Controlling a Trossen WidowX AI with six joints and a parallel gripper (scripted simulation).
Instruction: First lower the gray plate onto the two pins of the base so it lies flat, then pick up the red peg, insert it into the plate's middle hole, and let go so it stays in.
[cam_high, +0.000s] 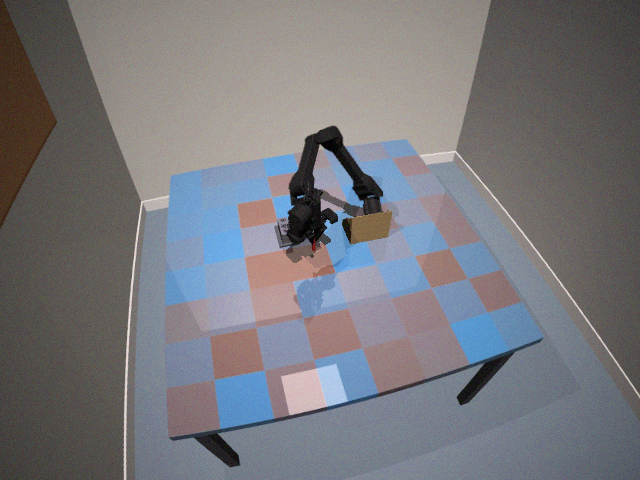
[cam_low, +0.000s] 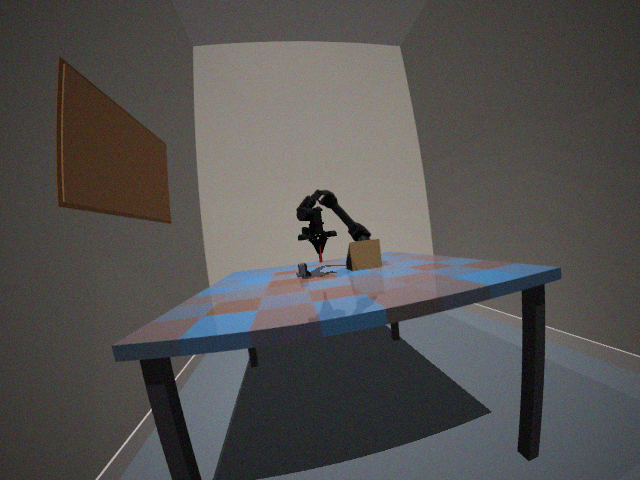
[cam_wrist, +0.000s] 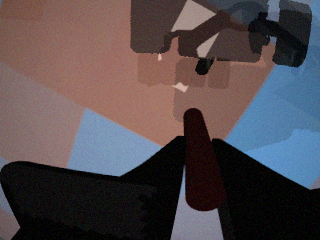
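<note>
My gripper tip is now 10 cm short of the gray plate, 16 cm to the left of it and 7 cm above it. The rest, counted from my gripper tip: dark base: 10 cm ahead, 16 cm to the right, 10 cm below; red peg: right at my gripper tip.
</note>
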